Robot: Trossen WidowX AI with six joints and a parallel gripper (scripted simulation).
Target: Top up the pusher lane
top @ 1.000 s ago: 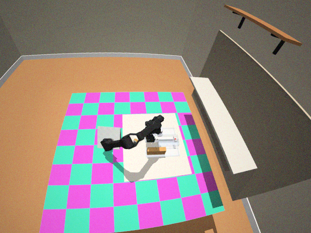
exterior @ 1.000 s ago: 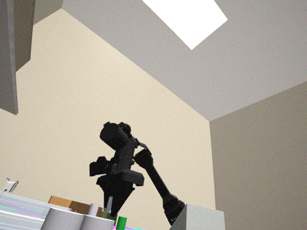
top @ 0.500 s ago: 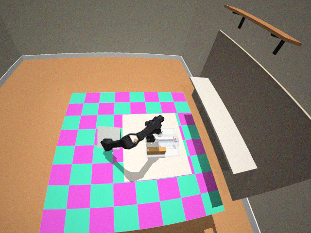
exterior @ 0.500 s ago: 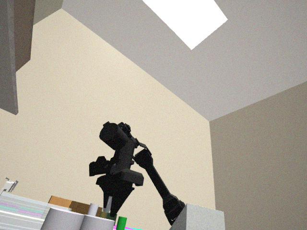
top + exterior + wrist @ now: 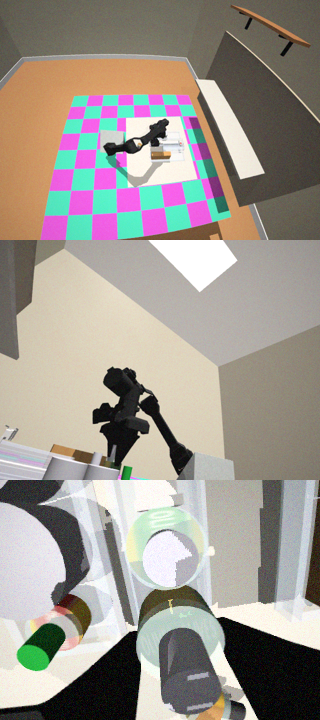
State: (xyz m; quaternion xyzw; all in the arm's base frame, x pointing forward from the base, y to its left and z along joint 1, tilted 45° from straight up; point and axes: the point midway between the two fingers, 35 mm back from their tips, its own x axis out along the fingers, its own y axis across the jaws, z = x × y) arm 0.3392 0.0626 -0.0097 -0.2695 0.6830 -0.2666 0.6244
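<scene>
Now: gripper tip 15 cm short of the clear lane rack, 2 cm to the left of it and 4 cm above it.
</scene>
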